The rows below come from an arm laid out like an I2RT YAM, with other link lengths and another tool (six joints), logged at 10 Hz.
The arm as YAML. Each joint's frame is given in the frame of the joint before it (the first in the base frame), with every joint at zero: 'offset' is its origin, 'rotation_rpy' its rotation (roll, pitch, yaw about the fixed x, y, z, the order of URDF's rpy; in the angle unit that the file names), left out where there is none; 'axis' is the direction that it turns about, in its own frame. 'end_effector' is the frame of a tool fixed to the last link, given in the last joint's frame.
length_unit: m
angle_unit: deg
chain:
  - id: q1
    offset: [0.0, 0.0, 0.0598]
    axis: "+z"
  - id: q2
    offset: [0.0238, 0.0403, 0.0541]
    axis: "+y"
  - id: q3
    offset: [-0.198, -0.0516, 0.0]
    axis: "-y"
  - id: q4
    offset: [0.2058, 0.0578, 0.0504]
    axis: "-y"
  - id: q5
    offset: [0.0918, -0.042, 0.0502]
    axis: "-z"
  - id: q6
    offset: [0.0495, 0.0, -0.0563]
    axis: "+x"
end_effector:
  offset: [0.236, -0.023, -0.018]
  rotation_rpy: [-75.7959, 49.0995, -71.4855]
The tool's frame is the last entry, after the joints.
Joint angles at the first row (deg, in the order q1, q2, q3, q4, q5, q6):
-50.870, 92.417, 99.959, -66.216, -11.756, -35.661
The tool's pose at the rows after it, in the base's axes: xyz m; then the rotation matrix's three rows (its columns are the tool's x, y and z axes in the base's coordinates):
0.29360, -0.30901, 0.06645; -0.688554, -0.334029, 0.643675; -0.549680, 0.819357, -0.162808; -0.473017, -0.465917, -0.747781
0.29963, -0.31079, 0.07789; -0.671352, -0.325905, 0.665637; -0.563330, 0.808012, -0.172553; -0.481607, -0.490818, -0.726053
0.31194, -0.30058, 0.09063; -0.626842, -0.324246, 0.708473; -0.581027, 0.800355, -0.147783; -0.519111, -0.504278, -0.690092
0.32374, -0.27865, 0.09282; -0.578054, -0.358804, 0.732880; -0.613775, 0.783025, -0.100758; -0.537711, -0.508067, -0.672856
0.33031, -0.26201, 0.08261; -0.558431, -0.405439, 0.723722; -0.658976, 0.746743, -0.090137; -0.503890, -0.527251, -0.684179
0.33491, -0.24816, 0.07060; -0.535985, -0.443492, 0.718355; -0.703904, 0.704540, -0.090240; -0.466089, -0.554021, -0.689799
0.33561, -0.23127, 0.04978; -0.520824, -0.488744, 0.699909; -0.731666, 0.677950, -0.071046; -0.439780, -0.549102, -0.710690
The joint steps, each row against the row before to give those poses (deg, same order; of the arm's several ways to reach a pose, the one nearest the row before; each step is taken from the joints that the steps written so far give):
-0.345, 0.703, 1.191, 0.158, -0.240, 0.043
0.031, -0.935, 0.375, 0.563, -0.674, 0.020
0.117, -1.815, -0.476, 0.390, -3.050, 0.096
1.764, -2.809, -3.152, 0.825, -2.033, -0.592
3.839, -3.662, -6.518, 3.437, 2.450, -0.421
3.581, -4.378, -8.026, 4.731, 2.592, -0.541
3.192, -2.499, -6.654, 3.231, 1.916, -0.385

